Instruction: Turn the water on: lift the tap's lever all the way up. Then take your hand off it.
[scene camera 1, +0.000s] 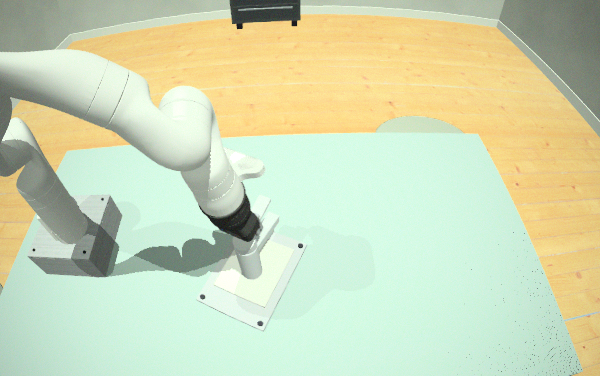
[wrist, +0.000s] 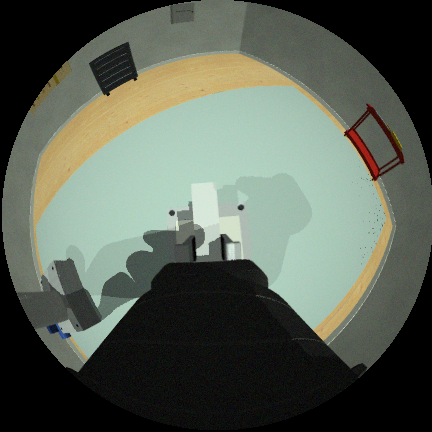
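Pixels of known places: gripper, fingertip midpoint: (scene camera 1: 252, 228) (wrist: 208, 243); arm's base, link origin: (scene camera 1: 72, 229) (wrist: 58, 305).
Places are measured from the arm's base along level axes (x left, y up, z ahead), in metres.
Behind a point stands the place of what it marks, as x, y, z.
The tap stands on a pale plate (scene camera 1: 231, 303) {-0.196, -0.086, 0.397} (wrist: 245, 230) {-0.116, -0.086, 0.548} with dark bolts at its corners. Its upright round body (scene camera 1: 251, 266) {-0.146, -0.017, 0.456} and a light spout (scene camera 1: 270, 226) {-0.057, -0.009, 0.508} show in the scene view. The lever (scene camera 1: 263, 205) {-0.061, 0.074, 0.499} (wrist: 204, 200) {-0.058, 0.074, 0.495} is a flat white bar above the spout; in the scene view it is tilted up, with its free end apart from the spout. My gripper (scene camera 1: 258, 231) {-0.094, 0.046, 0.471} (wrist: 208, 243) {-0.094, 0.046, 0.471} is shut on the lever, with one dark finger on each side of it. The gripper hides the lever's root, so its exact angle is hard to tell.
A grey block (scene camera 1: 95, 215) {0.035, -0.001, 0.063} (wrist: 75, 292) {0.005, -0.050, 0.082} bearing an arm section stands at the left of the pale green table (scene camera 1: 425, 225) {-0.071, -0.094, 0.902} (wrist: 240, 130) {0.098, -0.094, 0.727}. A light rounded piece (scene camera 1: 251, 167) shows behind the wrist. A dark cabinet (scene camera 1: 265, 12) (wrist: 115, 68) and a red frame (wrist: 363, 152) stand beyond the table.
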